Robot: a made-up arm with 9 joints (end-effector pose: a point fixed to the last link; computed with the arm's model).
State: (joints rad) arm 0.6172 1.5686 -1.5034 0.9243 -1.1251 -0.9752 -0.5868 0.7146 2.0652
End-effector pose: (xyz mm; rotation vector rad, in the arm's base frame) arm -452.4 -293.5 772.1 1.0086 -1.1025 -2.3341
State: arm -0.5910 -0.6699 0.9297 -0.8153 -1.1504 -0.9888 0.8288 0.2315 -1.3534
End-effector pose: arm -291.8 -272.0 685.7 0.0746 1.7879 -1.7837
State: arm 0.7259 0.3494 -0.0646 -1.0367 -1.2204 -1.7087 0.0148 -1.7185 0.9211
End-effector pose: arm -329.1 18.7 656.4 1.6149 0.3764 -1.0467
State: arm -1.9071 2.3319 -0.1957 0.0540 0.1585 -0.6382 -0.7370 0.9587 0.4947
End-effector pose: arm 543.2 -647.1 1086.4 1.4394 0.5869 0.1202
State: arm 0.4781 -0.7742 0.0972 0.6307 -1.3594 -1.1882 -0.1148 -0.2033 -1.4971
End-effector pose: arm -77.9 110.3 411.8 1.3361 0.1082 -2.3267
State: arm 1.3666 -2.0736 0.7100 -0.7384 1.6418 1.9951 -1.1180 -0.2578 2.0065
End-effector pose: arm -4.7 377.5 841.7 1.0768 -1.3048 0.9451
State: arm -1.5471 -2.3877 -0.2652 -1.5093 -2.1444 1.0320 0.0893 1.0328 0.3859
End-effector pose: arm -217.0 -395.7 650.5 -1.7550 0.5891 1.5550
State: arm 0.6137 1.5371 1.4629 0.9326 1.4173 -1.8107 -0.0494 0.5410 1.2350
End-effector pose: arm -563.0 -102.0 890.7 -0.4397 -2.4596 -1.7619
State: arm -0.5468 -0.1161 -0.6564 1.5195 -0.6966 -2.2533 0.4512 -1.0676 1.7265
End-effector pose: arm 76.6 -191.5 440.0 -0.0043 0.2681 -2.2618
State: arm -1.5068 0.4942 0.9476 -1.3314 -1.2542 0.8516 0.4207 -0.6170 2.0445
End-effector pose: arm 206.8 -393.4 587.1 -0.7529 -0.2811 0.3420
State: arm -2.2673 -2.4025 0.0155 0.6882 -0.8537 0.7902 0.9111 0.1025 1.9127
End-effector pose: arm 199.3 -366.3 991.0 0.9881 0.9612 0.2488
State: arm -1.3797 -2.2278 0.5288 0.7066 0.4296 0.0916 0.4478 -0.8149 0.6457
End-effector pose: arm -311.2 -423.3 965.2 2.5853 0.8773 -0.3644
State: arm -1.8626 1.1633 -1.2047 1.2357 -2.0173 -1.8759 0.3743 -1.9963 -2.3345
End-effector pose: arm 562.5 -193.2 446.3 -2.0154 0.1818 0.0104
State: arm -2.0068 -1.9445 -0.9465 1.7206 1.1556 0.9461 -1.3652 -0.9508 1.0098
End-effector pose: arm -171.2 -392.9 950.7 1.8521 -0.1388 0.1658
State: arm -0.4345 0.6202 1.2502 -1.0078 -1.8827 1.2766 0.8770 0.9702 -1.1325
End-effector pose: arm -82.5 -473.9 618.4 0.7969 0.3094 0.9908
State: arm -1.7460 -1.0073 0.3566 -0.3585 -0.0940 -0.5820 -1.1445 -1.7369 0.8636
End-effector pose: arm 157.7 -635.2 652.3 1.0452 1.4834 1.5898
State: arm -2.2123 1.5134 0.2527 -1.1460 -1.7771 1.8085 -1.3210 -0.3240 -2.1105
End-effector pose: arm 496.9 -195.8 976.4 -0.3780 -0.5991 1.6191
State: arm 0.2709 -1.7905 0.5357 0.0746 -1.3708 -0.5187 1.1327 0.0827 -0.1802
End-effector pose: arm -74.0 241.4 761.5 -2.2228 -0.5991 2.0056
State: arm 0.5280 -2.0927 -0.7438 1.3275 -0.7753 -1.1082 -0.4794 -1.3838 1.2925
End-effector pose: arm 124.4 219.3 924.8 -0.4715 3.0079 0.2357
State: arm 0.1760 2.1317 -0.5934 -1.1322 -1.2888 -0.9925 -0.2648 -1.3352 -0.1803
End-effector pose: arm -249.6 -60.8 1017.8 -1.7801 -0.0936 -1.8941
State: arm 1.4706 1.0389 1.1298 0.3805 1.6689 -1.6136 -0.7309 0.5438 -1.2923
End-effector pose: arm -195.6 417.3 711.3 -0.7963 0.1633 0.2099
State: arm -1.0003 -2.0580 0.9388 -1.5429 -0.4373 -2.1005 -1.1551 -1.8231 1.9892
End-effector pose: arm -44.3 -462.0 633.8 -2.1442 0.2422 0.7904
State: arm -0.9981 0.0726 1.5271 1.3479 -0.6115 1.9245 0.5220 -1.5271 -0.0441
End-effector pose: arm 336.1 -578.6 454.1 -1.5140 1.6282 -0.0117
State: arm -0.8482 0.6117 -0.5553 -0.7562 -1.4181 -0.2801 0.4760 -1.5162 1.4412
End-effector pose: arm 57.2 -613.0 658.0 0.5949 -0.4221 0.8630
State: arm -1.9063 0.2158 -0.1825 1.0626 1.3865 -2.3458 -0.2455 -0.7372 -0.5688
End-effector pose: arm 488.8 -237.2 334.0 0.9723 1.1807 -1.1090
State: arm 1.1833 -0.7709 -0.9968 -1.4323 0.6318 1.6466 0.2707 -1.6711 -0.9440
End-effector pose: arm -341.7 158.0 604.9 -1.5171 -1.3098 2.2380
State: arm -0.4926 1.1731 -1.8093 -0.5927 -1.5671 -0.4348 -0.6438 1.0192 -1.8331
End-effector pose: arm -83.9 -514.9 757.2 -0.9564 -2.1455 1.1865
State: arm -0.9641 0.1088 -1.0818 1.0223 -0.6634 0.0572 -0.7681 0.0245 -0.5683
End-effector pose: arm 36.5 -431.4 463.1 0.4944 -0.5682 0.3776
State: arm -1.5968 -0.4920 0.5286 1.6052 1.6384 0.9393 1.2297 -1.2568 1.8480
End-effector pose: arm 314.0 -312.1 142.7 -1.7352 0.5082 -1.3664
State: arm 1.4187 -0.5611 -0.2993 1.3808 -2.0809 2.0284 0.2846 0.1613 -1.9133
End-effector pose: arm 22.6 -99.9 581.4 -0.4673 -1.3425 -1.1288
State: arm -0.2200 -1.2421 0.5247 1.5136 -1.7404 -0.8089 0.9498 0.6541 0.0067
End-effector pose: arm -53.7 -64.0 567.0 1.0546 -1.0373 -2.0488
